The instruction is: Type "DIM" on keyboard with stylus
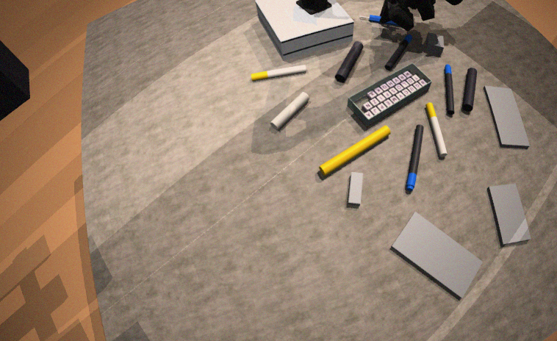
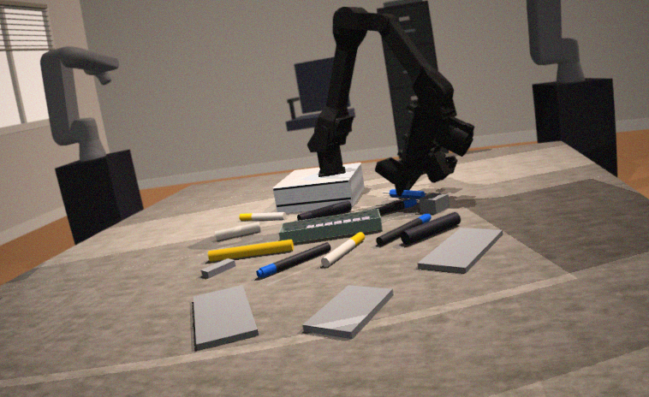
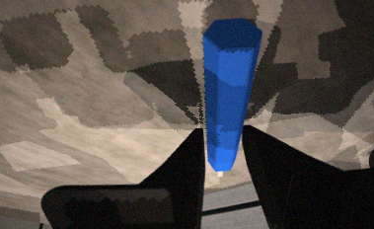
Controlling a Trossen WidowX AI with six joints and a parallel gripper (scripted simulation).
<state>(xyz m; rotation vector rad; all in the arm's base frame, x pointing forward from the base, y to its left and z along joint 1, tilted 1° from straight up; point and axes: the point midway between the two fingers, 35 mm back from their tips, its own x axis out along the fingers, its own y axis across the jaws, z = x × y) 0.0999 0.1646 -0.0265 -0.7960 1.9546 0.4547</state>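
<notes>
Now: the D key 200 mm ahead of my gripper tip, 100 mm to the right of it and 10 mm above it. Round my gripper tip: yellow cylinder: 310 mm to the right, 260 mm ahead; blue stylus: 10 mm to the right, 10 mm behind; small grey cube: 150 mm ahead, 50 mm to the left, 10 mm above.
</notes>
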